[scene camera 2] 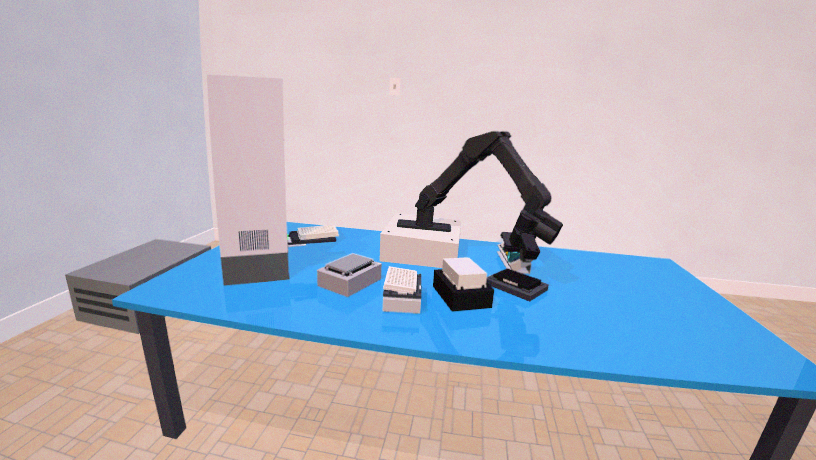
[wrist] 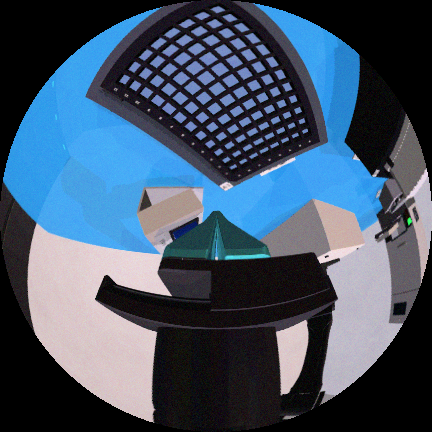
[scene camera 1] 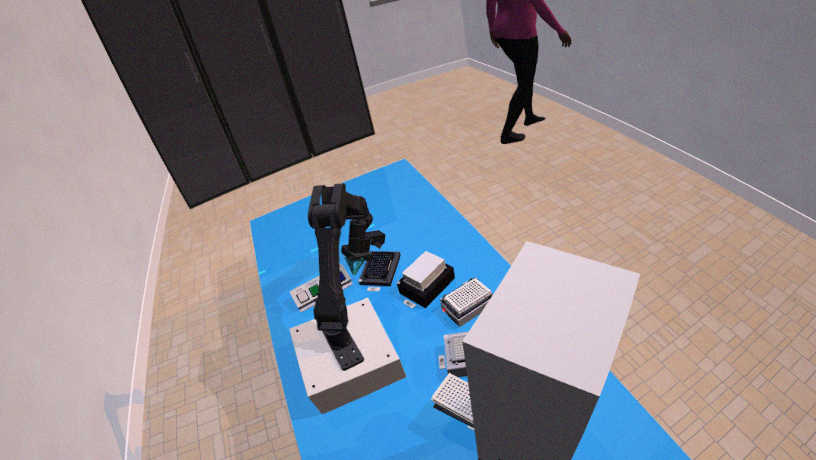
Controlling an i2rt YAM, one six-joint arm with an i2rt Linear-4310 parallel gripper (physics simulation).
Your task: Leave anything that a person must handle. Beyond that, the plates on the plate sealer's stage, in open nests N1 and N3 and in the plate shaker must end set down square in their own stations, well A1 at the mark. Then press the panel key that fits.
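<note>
My gripper [scene camera 1: 355, 269] [scene camera 2: 513, 257] [wrist: 215, 216] is shut and empty, its teal fingers over the panel [scene camera 1: 301, 298] near the blue key [wrist: 184, 229]. A dark plate [scene camera 1: 381, 266] [scene camera 2: 517, 279] [wrist: 215, 90] lies in a dark nest [scene camera 2: 534, 292] beside the fingers. A tall white plate or stack [scene camera 1: 425, 268] [scene camera 2: 464, 273] sits on a black block [scene camera 2: 468, 300]. A white plate [scene camera 1: 467, 293] [scene camera 2: 401, 279] sits on a pale-based station [scene camera 2: 401, 303]. A grey plate [scene camera 2: 350, 264] sits on a grey station [scene camera 2: 357, 282]. Another white plate [scene camera 1: 451, 394] [scene camera 2: 317, 231] lies beside the tower. Exact seating and most A1 corners are too small to tell.
A tall instrument tower [scene camera 1: 548, 320] [scene camera 2: 248, 171] hides part of two stations in scene camera 1. The white arm base [scene camera 1: 365, 337] [scene camera 2: 420, 245] stands behind the stations. A person [scene camera 1: 520, 68] is on the floor beyond the table [scene camera 1: 400, 188], near dark cabinets [scene camera 1: 228, 85].
</note>
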